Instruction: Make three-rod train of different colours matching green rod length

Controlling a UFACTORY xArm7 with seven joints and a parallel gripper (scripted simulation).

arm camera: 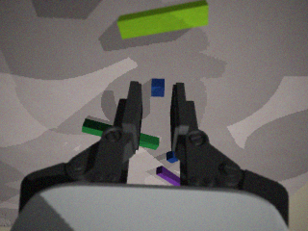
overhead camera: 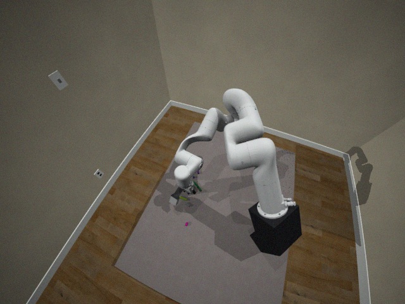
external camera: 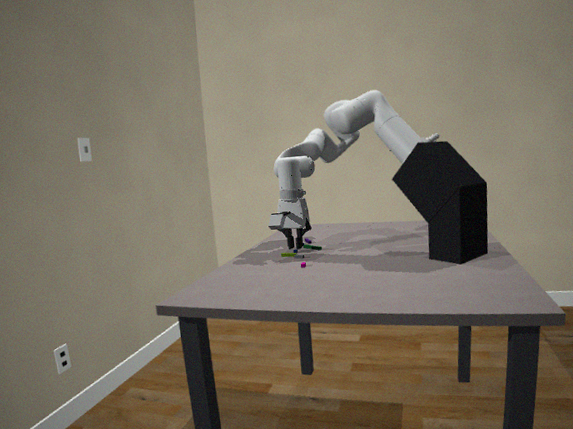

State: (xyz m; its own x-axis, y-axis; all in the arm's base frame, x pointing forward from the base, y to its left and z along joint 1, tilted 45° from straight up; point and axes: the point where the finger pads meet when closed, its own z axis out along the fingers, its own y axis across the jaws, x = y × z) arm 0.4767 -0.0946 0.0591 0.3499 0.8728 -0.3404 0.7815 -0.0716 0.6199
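Now: hand 2 cm short of the lime rod, 5 cm to the right of it and 3 cm above it. Also, from my hand: grey rod: 1 cm behind, 8 cm to the left, 3 cm below; then green rod: 6 cm behind, 4 cm to the right, 3 cm below; then purple rod: 5 cm behind, 16 cm to the right, 3 cm below.
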